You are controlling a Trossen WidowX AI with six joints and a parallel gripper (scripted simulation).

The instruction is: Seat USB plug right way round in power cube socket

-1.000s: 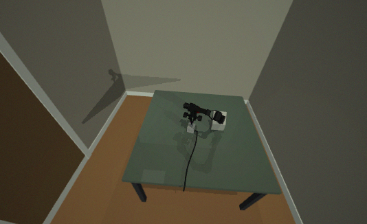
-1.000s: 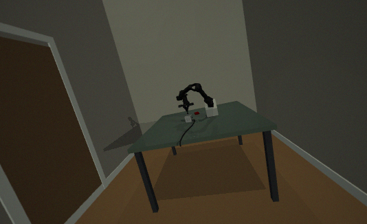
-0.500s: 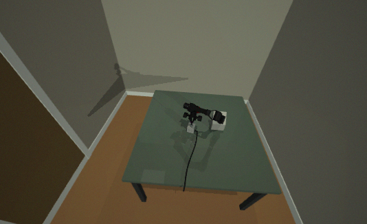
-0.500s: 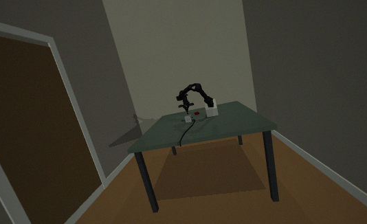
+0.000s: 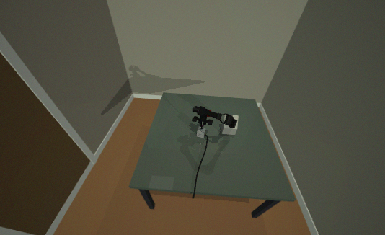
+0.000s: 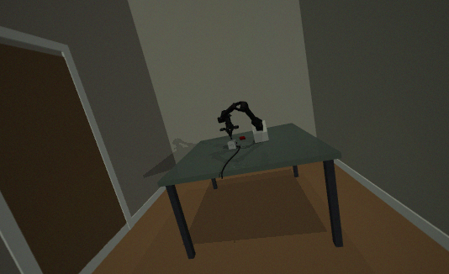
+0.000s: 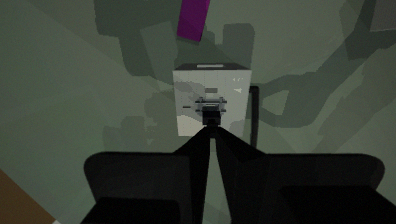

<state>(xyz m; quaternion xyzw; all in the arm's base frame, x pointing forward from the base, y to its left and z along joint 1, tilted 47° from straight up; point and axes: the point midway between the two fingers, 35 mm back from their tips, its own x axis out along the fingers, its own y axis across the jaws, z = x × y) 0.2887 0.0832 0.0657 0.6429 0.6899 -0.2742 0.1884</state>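
Now: the dark USB plug 2 cm below my gripper tip. From my gripper tip the other things lie so: purple block 11 cm below, 10 cm to the right, 1 cm ahead; red object 35 cm to the right, 11 cm below, 4 cm behind.
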